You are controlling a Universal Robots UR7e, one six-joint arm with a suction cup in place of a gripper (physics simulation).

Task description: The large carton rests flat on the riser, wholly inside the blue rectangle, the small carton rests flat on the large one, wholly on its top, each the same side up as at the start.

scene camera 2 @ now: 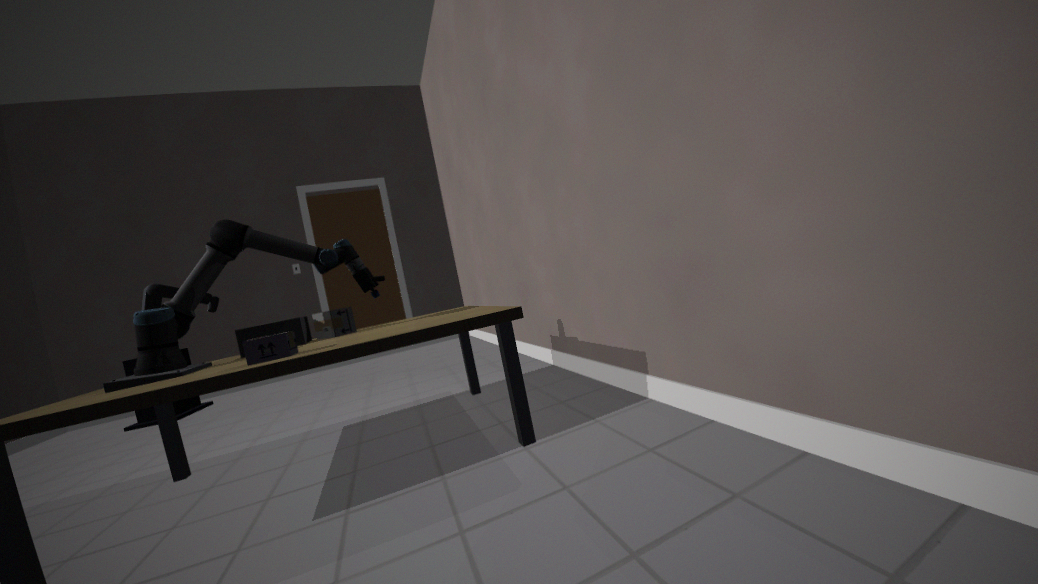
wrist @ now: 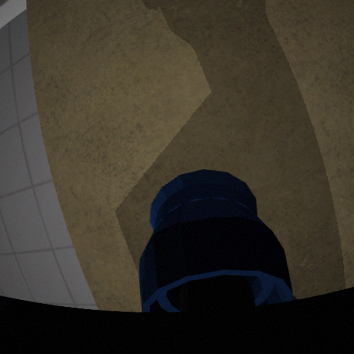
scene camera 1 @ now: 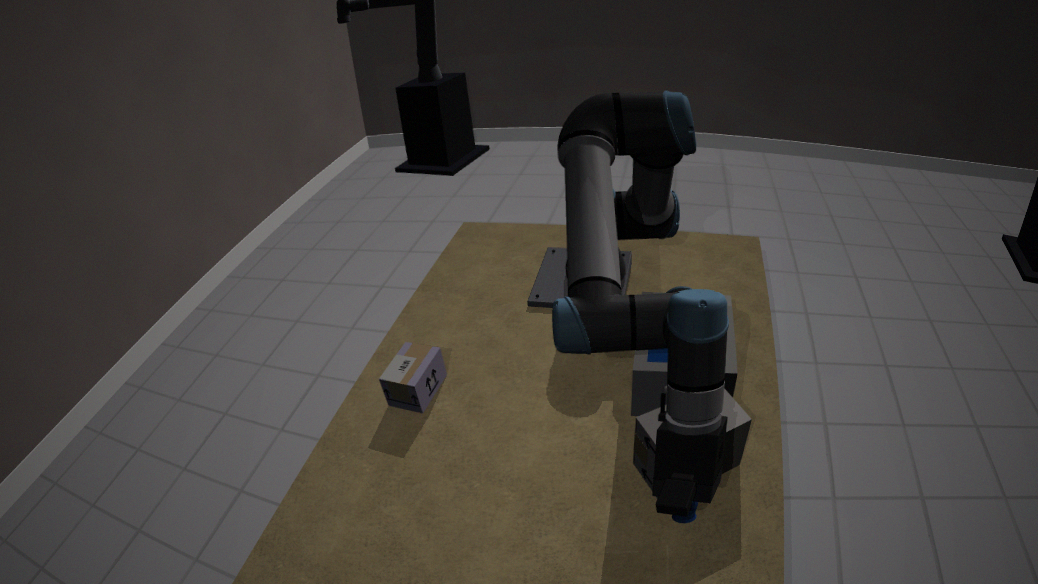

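The small carton (scene camera 1: 429, 382) (scene camera 2: 270, 348), pale purple with a tape strip and upright arrows, stands on the table at the left in scene view 1. The large carton (scene camera 1: 735, 444) (scene camera 2: 345, 321), grey-white, sits turned on the table in front of the riser (scene camera 1: 647, 388) (scene camera 2: 291, 328), partly hidden behind my wrist. Part of the blue rectangle (scene camera 1: 656, 355) shows on the riser's top; the arm hides the rest. My gripper (scene camera 1: 683, 516) (scene camera 2: 375, 293) (wrist: 204, 192), a blue suction cup, hangs tilted above table height, beyond the large carton. Its cup is bare, with nothing attached.
The table (scene camera 1: 493, 464) (scene camera 2: 435, 325) carries the arm's base plate (scene camera 1: 548, 279) at the back. The riser and large carton are near the table's right edge in scene view 1. A black pedestal (scene camera 1: 435, 123) with another arm stands on the floor behind.
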